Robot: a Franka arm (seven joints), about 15 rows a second.
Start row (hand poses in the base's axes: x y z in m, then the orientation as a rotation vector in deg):
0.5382, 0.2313, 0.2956, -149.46, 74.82, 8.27
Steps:
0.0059, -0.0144, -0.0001, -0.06, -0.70, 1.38
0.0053, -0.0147, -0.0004, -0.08, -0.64, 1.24
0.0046, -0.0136, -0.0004, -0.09, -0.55, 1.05
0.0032, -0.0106, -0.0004, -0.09, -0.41, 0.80
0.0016, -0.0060, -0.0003, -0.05, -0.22, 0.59
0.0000, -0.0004, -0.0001, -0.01, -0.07, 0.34
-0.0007, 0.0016, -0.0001, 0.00, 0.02, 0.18
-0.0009, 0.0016, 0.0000, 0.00, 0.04, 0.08
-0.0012, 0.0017, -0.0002, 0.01, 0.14, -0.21
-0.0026, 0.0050, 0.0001, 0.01, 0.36, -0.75
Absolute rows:
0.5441, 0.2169, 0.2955, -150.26, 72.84, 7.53
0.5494, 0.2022, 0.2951, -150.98, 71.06, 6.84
0.5540, 0.1886, 0.2947, -151.59, 69.55, 6.23
0.5572, 0.1780, 0.2943, -152.06, 68.41, 5.76
0.5588, 0.1720, 0.2940, -152.41, 67.58, 5.54
0.5588, 0.1716, 0.2939, -152.61, 67.11, 5.50
0.5581, 0.1732, 0.2938, -152.72, 66.88, 5.56
0.5572, 0.1748, 0.2938, -152.78, 66.79, 5.63
0.5560, 0.1765, 0.2936, -152.68, 67.11, 5.79
0.5534, 0.1815, 0.2937, -152.30, 68.20, 6.15

